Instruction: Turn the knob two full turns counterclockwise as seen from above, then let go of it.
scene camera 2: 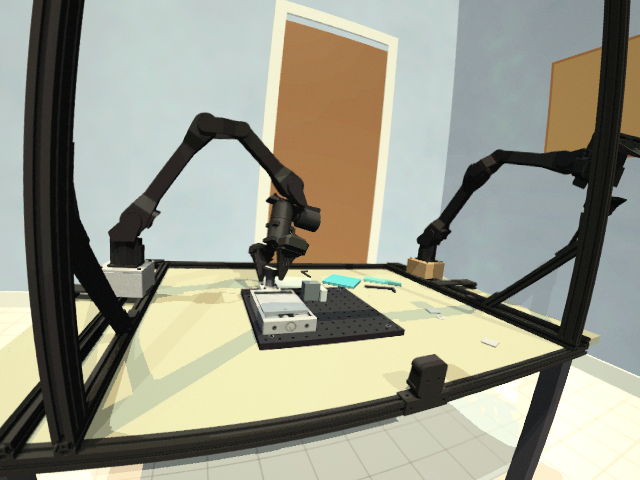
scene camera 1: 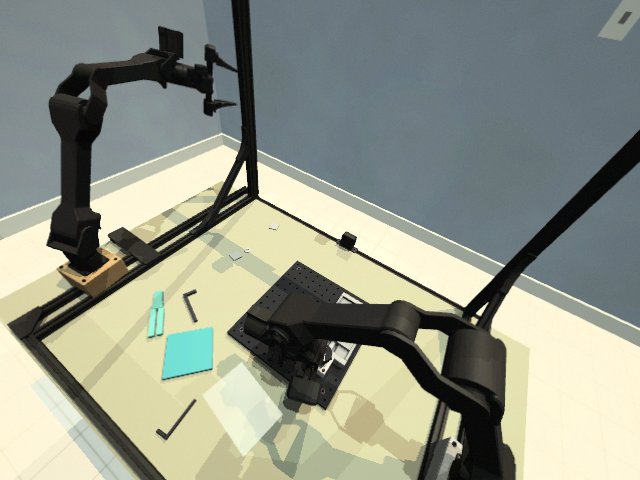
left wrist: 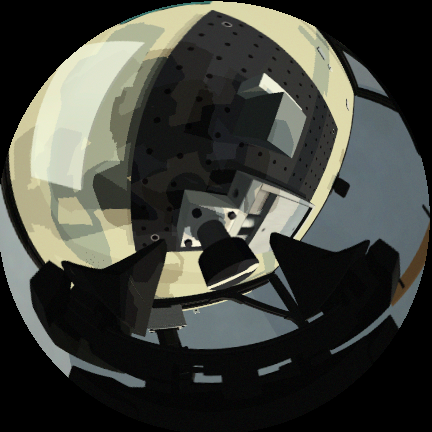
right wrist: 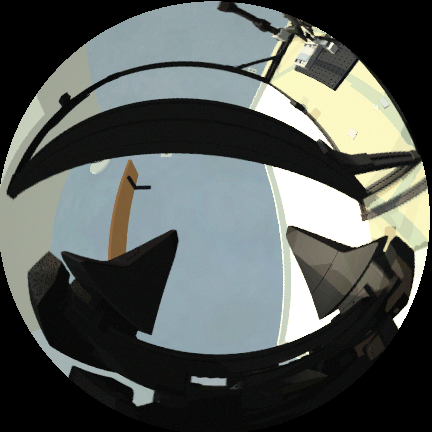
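Where they show: left gripper, between the fingertips: (scene camera 2: 270,281) (scene camera 1: 323,356) (left wrist: 218,241); right gripper, between the fingertips: (scene camera 2: 634,178) (scene camera 1: 238,88) (right wrist: 234,233); left arm's base, origin of its link: (scene camera 2: 126,264) (left wrist: 165,329); right arm's base, origin of its link: (scene camera 2: 426,260) (scene camera 1: 89,263).
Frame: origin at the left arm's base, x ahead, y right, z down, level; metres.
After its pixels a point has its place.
Observation:
The black round knob (scene camera 2: 269,274) @[x 0.330, y 0.027, z 0.005 m] (left wrist: 226,261) @[x 0.349, y -0.004, z -0.004 m] sits on a short dark shaft at a light metal block (left wrist: 190,210) @[x 0.350, y -0.013, z 0.041 m]. A white line shows on the knob's end in the left wrist view. My left gripper (scene camera 2: 272,278) @[x 0.335, y 0.012, z 0.026 m] (left wrist: 218,241) @[x 0.335, y 0.012, z 0.026 m] is open and empty, pointing down, with one finger on each side of the knob and a gap to it on both sides in the left wrist view. In scene camera 1 the left arm hides most of the knob. My right gripper (scene camera 1: 236,87) @[x 1.018, y 0.371, z -0.298 m] (right wrist: 234,233) @[x 1.018, y 0.371, z -0.298 m] is open and empty, raised high away from the knob.
The knob's block is on a black perforated board (scene camera 1: 297,279) @[x 0.543, y 0.158, z 0.068 m] (scene camera 2: 361,329) @[x 0.500, y 0.202, z 0.068 m] (left wrist: 200,100) @[x 0.431, y -0.032, z 0.068 m], beside a light metal frame (scene camera 2: 289,326) @[x 0.352, y 0.208, z 0.054 m] and a grey block (scene camera 2: 310,290) @[x 0.432, y 0.034, z 0.041 m] (left wrist: 270,120) @[x 0.429, y 0.004, z 0.027 m]. A turquoise square (scene camera 1: 188,352) @[x 0.591, y -0.175, z 0.071 m], pliers (scene camera 1: 156,315) @[x 0.735, y -0.173, z 0.076 m] and two hex keys (scene camera 1: 190,305) @[x 0.697, y -0.101, z 0.073 m] (scene camera 1: 178,419) @[x 0.489, y -0.264, z 0.075 m] lie nearby.

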